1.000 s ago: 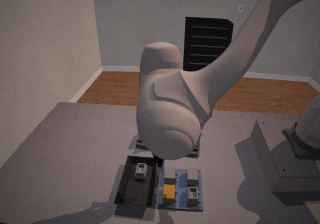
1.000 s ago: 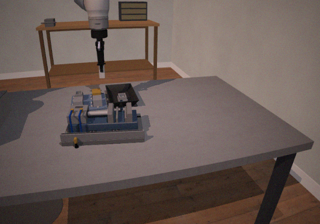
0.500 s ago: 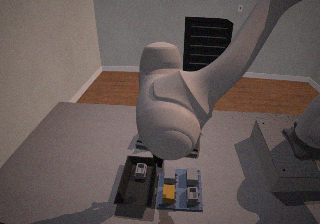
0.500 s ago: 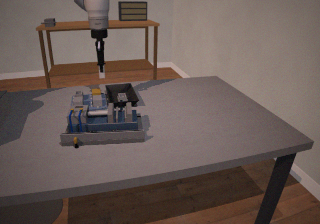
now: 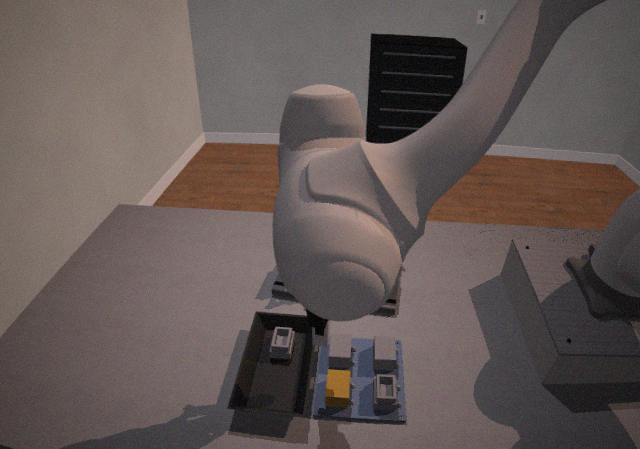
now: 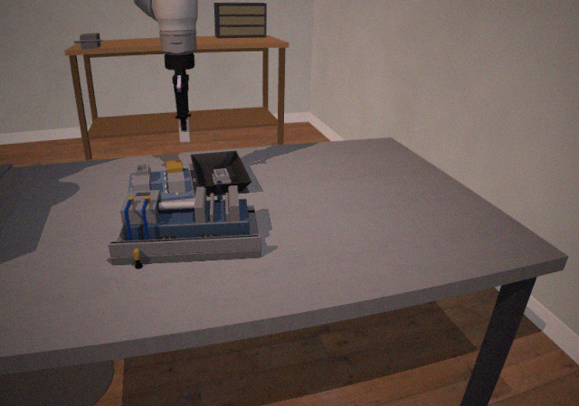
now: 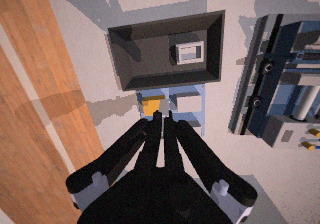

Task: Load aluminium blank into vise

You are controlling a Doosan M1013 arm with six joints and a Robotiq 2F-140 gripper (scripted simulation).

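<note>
My hand is 80 mm past the infeed plate, 20 mm to the left of it and 150 mm above it. Round my hand: blue vise: 10 mm behind, 300 mm to the right, 110 mm below; brass blank: 40 mm behind, 30 mm to the left, 130 mm below; aluminium blank: 30 mm behind, 60 mm to the right, 130 mm below.
</note>
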